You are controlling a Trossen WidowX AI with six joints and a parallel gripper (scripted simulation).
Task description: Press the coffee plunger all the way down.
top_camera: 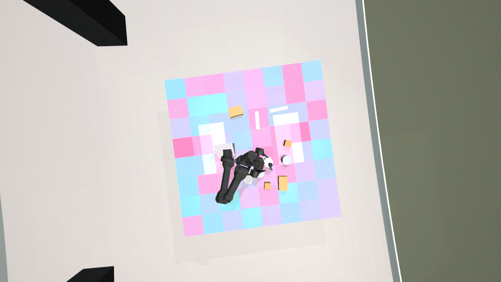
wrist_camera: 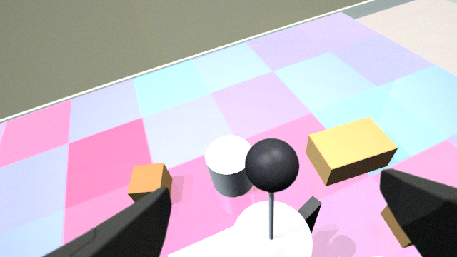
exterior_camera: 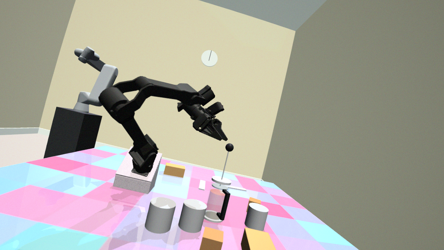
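My gripper tip is 15 cm above the coffee press, 3 cm short of it and 2 cm to the left of it.
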